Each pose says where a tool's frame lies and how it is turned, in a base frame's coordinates. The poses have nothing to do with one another.
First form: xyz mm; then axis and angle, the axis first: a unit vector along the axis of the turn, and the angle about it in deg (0 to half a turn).
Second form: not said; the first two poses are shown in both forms.
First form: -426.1, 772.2, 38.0, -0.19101, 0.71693, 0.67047, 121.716
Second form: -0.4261, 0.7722, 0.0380, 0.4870, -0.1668, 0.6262, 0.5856
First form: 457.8, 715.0, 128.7, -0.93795, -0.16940, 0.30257, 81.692
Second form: 0.4578, 0.7150, 0.1287, 0.7565, -0.6134, -0.1108, 0.1979
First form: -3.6, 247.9, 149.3, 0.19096, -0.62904, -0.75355, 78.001
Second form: -0.0036, 0.2479, 0.1493, 0.7771, 0.1202, -0.3959, -0.4742
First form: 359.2, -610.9, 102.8, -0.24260, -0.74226, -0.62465, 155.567
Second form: 0.3592, -0.6109, 0.1028, 0.2116, -0.2371, -0.7255, -0.6105
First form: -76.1, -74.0, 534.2, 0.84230, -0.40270, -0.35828, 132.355
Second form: -0.0761, -0.0740, 0.5342, 0.4039, 0.7705, -0.3684, -0.3278
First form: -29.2, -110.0, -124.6, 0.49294, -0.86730, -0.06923, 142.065
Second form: -0.0292, -0.1100, -0.1246, 0.3250, 0.4662, -0.8202, -0.0655
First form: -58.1, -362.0, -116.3, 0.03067, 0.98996, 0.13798, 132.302
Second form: -0.0581, -0.3620, -0.1163, 0.4043, 0.0281, 0.9054, 0.1262
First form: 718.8, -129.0, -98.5, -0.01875, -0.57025, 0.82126, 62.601
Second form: 0.7188, -0.1290, -0.0985, 0.8545, -0.0097, -0.2963, 0.4267
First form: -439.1, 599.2, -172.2, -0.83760, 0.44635, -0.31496, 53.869
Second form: -0.4391, 0.5992, -0.1722, 0.8915, -0.3794, 0.2022, -0.1427
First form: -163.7, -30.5, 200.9, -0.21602, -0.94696, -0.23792, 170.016
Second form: -0.1637, -0.0305, 0.2009, 0.0870, -0.2152, -0.9434, -0.2370
